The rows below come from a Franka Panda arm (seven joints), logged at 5 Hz.
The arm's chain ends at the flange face. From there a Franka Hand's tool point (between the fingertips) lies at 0.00 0.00 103.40 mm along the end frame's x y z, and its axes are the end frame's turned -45 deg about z.
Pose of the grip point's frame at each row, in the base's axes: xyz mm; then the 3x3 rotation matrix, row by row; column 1 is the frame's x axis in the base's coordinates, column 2 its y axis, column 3 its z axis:
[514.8, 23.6, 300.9], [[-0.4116, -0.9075, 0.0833], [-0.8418, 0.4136, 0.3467], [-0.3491, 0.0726, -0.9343]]
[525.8, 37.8, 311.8], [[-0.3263, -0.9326, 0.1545], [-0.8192, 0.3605, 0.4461], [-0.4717, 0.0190, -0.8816]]
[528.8, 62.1, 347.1], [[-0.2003, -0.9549, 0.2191], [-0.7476, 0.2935, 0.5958], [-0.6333, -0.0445, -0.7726]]
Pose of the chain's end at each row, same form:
[506.2, -12.2, 397.5], [[-0.9327, -0.3507, 0.0833], [-0.3028, 0.8877, 0.3467], [-0.1955, 0.2982, -0.9343]]
[509.8, -8.3, 403.0], [[-0.8902, -0.4287, 0.1545], [-0.3243, 0.8342, 0.4461], [-0.3201, 0.3470, -0.8816]]
[506.1, 0.5, 427.0], [[-0.8168, -0.5336, 0.2191], [-0.3211, 0.7362, 0.5958], [-0.4793, 0.4163, -0.7726]]

